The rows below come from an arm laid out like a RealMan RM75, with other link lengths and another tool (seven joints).
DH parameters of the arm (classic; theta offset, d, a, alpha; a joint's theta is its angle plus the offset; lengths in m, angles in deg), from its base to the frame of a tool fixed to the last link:
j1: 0 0.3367 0 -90
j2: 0 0 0 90
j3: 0 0.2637 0 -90
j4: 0 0 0 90
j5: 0 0.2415 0 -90
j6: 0 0 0 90
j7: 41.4 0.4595 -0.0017 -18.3
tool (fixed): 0 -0.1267 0 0
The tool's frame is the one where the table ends.
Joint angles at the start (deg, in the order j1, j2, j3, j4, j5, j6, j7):
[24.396 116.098 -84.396 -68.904 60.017 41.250 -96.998]
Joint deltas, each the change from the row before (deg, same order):
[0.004 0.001 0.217 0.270 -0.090 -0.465 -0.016]
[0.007 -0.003 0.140 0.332 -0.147 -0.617 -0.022]
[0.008 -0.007 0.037 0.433 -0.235 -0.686 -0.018]
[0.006 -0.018 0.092 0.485 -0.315 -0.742 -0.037]
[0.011 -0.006 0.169 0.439 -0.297 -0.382 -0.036]
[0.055 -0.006 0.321 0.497 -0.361 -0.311 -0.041]
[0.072 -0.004 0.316 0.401 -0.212 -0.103 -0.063]
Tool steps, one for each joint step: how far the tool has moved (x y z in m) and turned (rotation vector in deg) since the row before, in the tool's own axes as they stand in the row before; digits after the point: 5 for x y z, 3 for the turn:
[0.00078 -0.00385 -0.00181 0.562 -0.130 0.160]
[0.00108 -0.00423 -0.00174 0.651 -0.086 0.106]
[0.00217 -0.00416 -0.00135 0.662 0.061 0.076]
[0.00262 -0.00502 -0.00183 0.781 0.110 0.058]
[0.00318 -0.00371 -0.00136 0.522 0.216 0.130]
[0.00344 -0.00441 -0.00177 0.575 0.246 0.177]
[0.00269 -0.00303 -0.00119 0.342 0.189 0.192]

